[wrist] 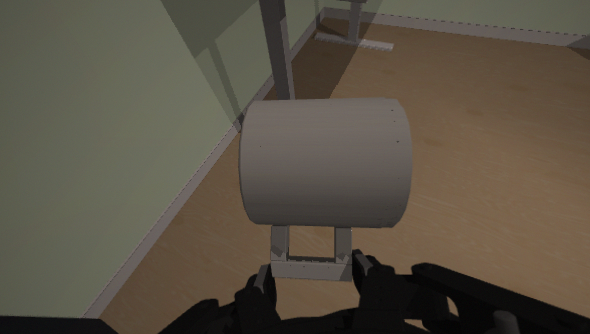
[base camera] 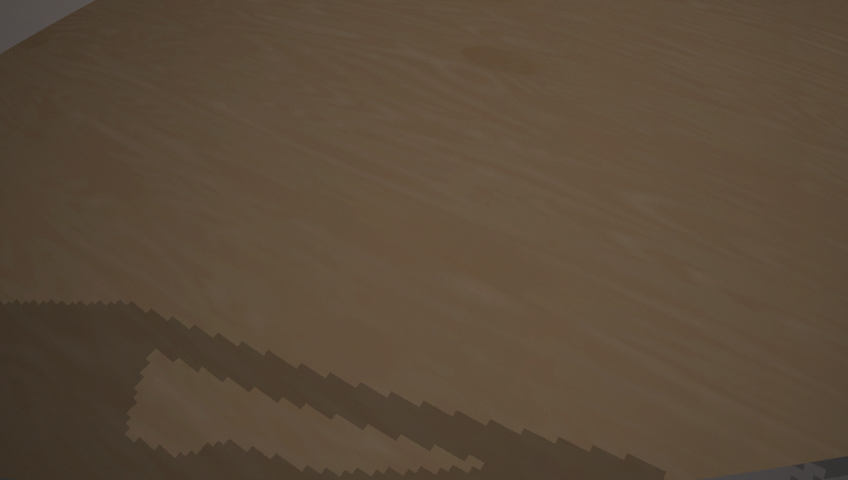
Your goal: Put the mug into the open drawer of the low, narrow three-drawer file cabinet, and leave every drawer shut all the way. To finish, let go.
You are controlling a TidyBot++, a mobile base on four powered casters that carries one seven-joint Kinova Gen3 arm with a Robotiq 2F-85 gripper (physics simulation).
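Frame: origin at the arm's base, x back, y right, z up, level; metres.
Seen in the pictures: gripper, fingertip midpoint: point(wrist: 312, 272).
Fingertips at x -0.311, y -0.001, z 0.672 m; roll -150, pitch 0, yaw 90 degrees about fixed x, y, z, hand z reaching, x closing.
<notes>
A point is followed by its place in that frame.
A plain light grey mug point(wrist: 326, 162) {x -0.346, y 0.015, z 0.744 m} shows in the middle of the wrist view, lying sideways in the air with its handle towards the gripper. My gripper point(wrist: 312, 272) {x -0.311, y -0.001, z 0.672 m} is shut on the mug's square handle, one finger at each side of it. The mug is held clear of the floor. The file cabinet and its drawers do not show in either view.
A pale green wall point(wrist: 115, 140) {x -1.000, y -0.674, z 0.168 m} with a light baseboard point(wrist: 165, 226) {x -0.859, y -0.750, z -0.383 m} runs along the left. A grey upright post point(wrist: 277, 50) {x -1.268, y 0.014, z 0.268 m} stands behind the mug, and a post on a flat foot point(wrist: 372, 45) stands farther back. The wooden floor point(base camera: 452, 208) {x -0.425, y 0.021, z -0.396 m} point(wrist: 490, 165) {x -0.901, y 1.100, z -0.396 m} carries shadows.
</notes>
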